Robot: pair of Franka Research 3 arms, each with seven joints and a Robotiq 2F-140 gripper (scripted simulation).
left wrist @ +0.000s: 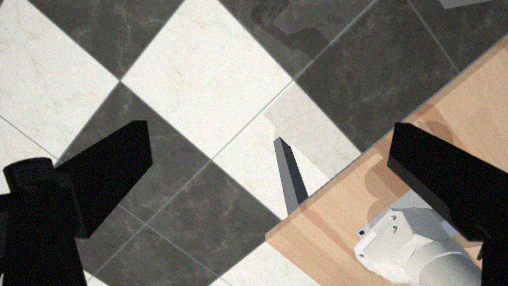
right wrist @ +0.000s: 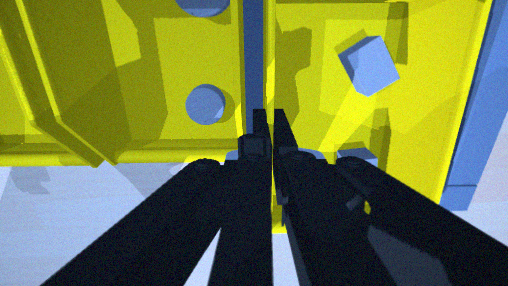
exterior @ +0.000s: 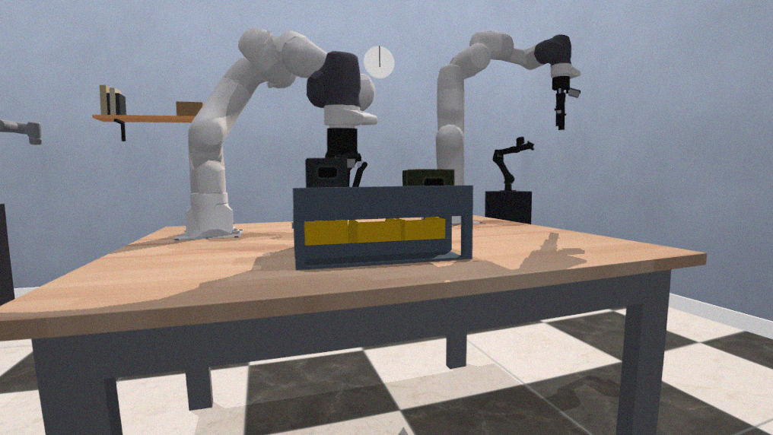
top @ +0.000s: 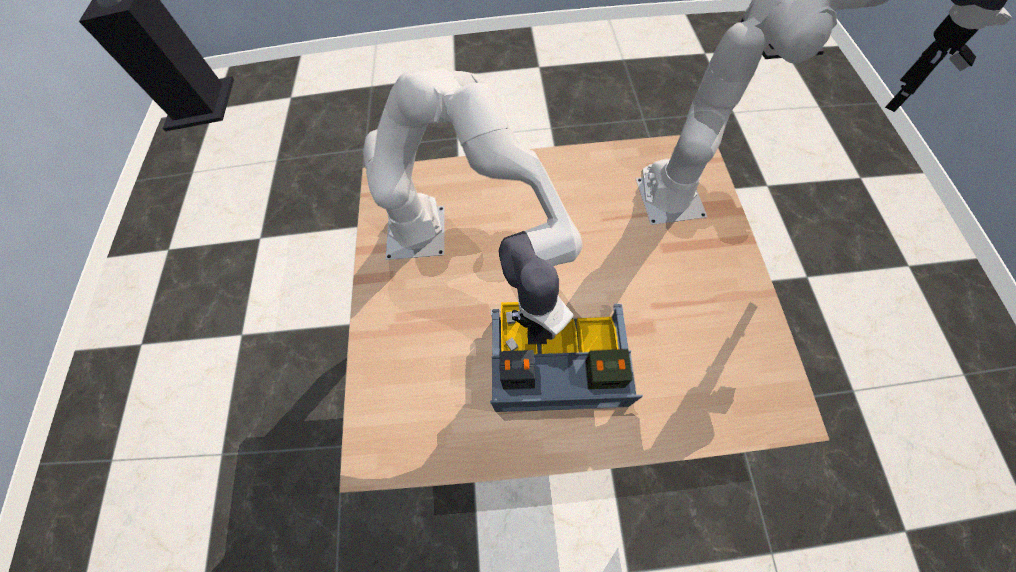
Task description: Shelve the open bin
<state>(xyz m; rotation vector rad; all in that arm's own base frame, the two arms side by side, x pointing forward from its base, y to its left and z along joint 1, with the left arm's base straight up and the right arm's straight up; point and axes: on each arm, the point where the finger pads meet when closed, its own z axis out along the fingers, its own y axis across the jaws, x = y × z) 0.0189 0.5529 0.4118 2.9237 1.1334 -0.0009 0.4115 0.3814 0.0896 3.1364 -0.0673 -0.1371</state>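
Observation:
Now: the blue-grey shelf 80 mm ahead of my right hand, 60 mm to the left of it and 20 mm below it. From my right hand the other things lie so: dark green box: 160 mm ahead, 160 mm to the left, 60 mm above.

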